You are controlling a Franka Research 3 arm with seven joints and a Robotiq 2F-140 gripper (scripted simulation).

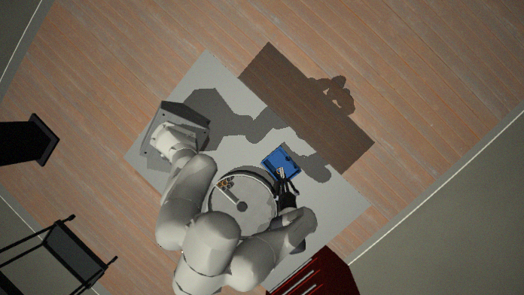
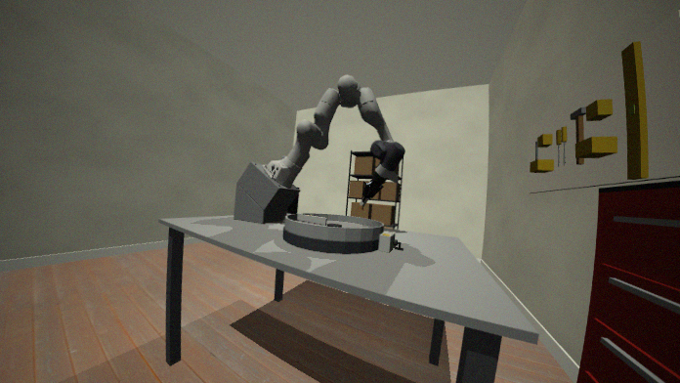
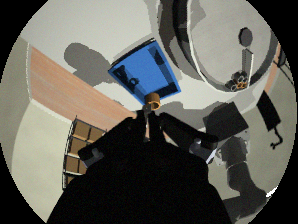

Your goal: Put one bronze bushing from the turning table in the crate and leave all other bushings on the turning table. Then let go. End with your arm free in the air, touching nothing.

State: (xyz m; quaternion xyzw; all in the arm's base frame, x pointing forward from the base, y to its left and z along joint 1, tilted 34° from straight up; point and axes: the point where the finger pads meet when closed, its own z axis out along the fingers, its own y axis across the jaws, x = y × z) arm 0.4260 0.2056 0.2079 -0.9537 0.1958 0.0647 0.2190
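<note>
Right now the blue crate is 140 mm below my hand and 10 mm behind it. Also, from my hand: round grey turning table 340 mm to the right, 120 mm below, 10 mm behind.
</note>
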